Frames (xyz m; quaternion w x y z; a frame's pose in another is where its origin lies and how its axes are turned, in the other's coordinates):
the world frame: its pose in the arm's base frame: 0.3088 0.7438 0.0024 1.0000 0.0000 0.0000 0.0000
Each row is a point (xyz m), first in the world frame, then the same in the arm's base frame.
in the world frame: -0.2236 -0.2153 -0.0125
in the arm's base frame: 0.0852 0.5285 -0.0101
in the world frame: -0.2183 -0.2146 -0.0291
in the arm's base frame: 0.0905 0.5292 -0.0267
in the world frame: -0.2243 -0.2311 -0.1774
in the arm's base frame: 0.0845 0.5127 -0.1750
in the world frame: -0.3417 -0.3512 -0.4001
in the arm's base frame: -0.0329 0.3926 -0.3977
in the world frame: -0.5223 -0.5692 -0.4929
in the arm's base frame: -0.2135 0.1746 -0.4905
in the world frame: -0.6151 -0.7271 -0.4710
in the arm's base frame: -0.3063 0.0167 -0.4686
